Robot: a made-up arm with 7 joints. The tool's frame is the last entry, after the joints. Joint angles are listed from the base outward.
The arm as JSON. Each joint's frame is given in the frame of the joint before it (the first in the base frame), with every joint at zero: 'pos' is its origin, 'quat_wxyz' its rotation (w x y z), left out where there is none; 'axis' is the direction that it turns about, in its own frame. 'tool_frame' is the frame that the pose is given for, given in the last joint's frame.
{
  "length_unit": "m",
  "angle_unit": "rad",
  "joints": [
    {
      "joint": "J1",
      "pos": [
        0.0,
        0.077,
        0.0
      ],
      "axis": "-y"
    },
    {
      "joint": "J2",
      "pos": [
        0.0,
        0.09,
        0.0
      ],
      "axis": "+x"
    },
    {
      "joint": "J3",
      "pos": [
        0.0,
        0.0,
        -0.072
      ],
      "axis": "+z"
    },
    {
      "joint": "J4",
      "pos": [
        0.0,
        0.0,
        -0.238
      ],
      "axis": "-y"
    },
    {
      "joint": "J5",
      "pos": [
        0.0,
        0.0,
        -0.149
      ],
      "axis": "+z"
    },
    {
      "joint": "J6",
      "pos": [
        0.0,
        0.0,
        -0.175
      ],
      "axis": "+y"
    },
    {
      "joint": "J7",
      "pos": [
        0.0,
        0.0,
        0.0
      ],
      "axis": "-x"
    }
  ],
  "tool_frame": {
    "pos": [
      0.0,
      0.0,
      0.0
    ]
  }
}
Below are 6 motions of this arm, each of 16 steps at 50 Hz.
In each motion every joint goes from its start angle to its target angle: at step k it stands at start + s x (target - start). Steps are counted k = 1, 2, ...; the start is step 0. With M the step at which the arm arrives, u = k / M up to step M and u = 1 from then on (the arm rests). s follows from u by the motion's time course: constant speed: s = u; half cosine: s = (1 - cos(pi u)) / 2; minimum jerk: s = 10 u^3 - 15 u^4 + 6 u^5.
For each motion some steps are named. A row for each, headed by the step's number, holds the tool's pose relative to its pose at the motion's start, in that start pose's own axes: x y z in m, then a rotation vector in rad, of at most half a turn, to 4 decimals.
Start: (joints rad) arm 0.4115 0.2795 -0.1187 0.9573 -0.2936 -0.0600 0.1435
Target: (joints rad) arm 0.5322 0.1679 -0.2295 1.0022 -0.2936 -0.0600 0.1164
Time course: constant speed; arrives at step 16
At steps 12, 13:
12: 0.0735 -0.0265 -0.0278 -0.0253 -0.1560 0.0041
13: 0.0799 -0.0286 -0.0296 -0.0273 -0.1693 0.0042

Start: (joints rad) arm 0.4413 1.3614 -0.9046 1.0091 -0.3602 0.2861 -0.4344
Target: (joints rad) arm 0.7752 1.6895 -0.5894 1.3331 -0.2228 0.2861 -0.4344
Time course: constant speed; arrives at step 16
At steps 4, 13, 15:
4: -0.0313 0.0676 -0.0177 0.1471 0.0730 0.0817
13: -0.1093 0.2213 -0.0080 0.5000 0.2044 0.2296
15: -0.1266 0.2538 0.0036 0.5813 0.2278 0.2541

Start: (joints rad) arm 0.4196 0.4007 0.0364 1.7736 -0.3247 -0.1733 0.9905
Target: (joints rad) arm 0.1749 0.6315 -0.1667 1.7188 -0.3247 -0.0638 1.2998
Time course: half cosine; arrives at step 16
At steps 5, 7, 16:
5: -0.0103 -0.0217 -0.0009 -0.1655 0.0492 0.0377
7: -0.0183 -0.0402 -0.0003 -0.3004 0.0878 0.0710
16: -0.0422 -0.1064 0.0113 -0.7508 0.2073 0.1983

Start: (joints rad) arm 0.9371 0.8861 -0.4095 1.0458 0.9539 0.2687 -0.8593
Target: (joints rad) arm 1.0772 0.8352 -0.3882 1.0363 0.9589 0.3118 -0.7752
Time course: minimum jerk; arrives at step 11
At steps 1, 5, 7, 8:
1: 0.0004 -0.0001 0.0000 -0.0008 -0.0001 0.0008
5: 0.0240 -0.0086 0.0031 -0.0499 -0.0043 0.0501
7: 0.0433 -0.0147 0.0060 -0.0905 -0.0094 0.0890
8: 0.0510 -0.0168 0.0073 -0.1066 -0.0117 0.1040

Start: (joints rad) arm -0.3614 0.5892 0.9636 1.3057 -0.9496 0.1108 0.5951
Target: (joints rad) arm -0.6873 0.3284 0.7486 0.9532 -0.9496 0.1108 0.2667
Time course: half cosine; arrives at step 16
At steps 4, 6, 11, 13, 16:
4: -0.0141 -0.0416 -0.0075 -0.0647 0.0375 -0.0223
6: -0.0323 -0.0884 -0.0100 -0.1354 0.0810 -0.0488
11: -0.0975 -0.2217 0.0184 -0.3339 0.2146 -0.1361
13: -0.1192 -0.2582 0.0369 -0.3907 0.2551 -0.1648
16: -0.1327 -0.2795 0.0505 -0.4252 0.2799 -0.1829

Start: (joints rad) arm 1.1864 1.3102 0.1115 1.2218 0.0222 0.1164 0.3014
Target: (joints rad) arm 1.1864 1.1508 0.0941 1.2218 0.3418 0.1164 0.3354
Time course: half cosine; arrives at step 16
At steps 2, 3, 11, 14, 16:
2: -0.0004 -0.0027 -0.0007 -0.0060 -0.0044 0.0166
3: -0.0008 -0.0059 -0.0015 -0.0132 -0.0097 0.0368
11: -0.0043 -0.0549 -0.0120 -0.1202 -0.0888 0.3405
14: -0.0043 -0.0681 -0.0143 -0.1479 -0.1095 0.4215
16: -0.0043 -0.0708 -0.0148 -0.1536 -0.1138 0.4382

